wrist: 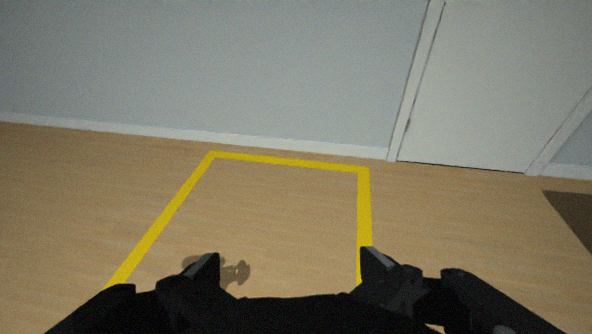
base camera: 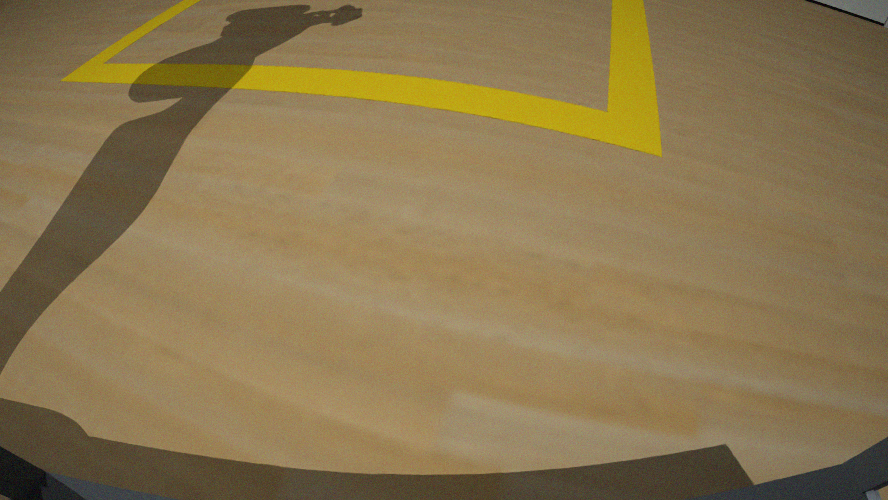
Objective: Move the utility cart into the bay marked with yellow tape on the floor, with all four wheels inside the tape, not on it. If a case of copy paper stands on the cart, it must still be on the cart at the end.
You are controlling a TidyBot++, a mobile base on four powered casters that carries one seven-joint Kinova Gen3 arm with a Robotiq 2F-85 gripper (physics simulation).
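Frame: origin at the arm's base, x ahead, y left, z up, level; millimetres.
Seen in the pictures: gripper, between the fingertips: (wrist: 290, 265).
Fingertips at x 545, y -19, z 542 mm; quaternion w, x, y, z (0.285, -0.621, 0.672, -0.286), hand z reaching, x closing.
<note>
A point is followed by its place in that frame.
The bay's yellow tape (base camera: 397, 90) @[z -396, x 712, y 57 mm] (wrist: 364, 210) @[z -397, x 1313, y -473 mm] lies on the floor ahead of the base. In the base camera view its near edge and parts of both sides show; in the wrist view its far edge and both sides show, with the near edge hidden behind the gripper. No cart stands in the part of the bay that shows. My gripper (wrist: 290, 265) @[z 542, x 545, y -19 mm] is open, its two fingers wide apart with nothing between them, above the floor at the bay. The utility cart and the case of copper-brown paper do not show in either view.
A grey-blue wall (wrist: 215, 65) @[z 186, x 2084, y 304 mm] with a white baseboard (wrist: 200, 135) @[z -342, x 2149, y 547 mm] runs behind the bay's far edge. A pale door (wrist: 495, 90) @[z 127, x 1584, y -1178 mm] in a white frame is to the right of it. The arm's shadow (base camera: 124, 161) @[z -397, x 595, y 442 mm] crosses the near tape. A dark shadow (wrist: 572, 210) @[z -397, x 1166, y -1570 mm] lies at the far right.
</note>
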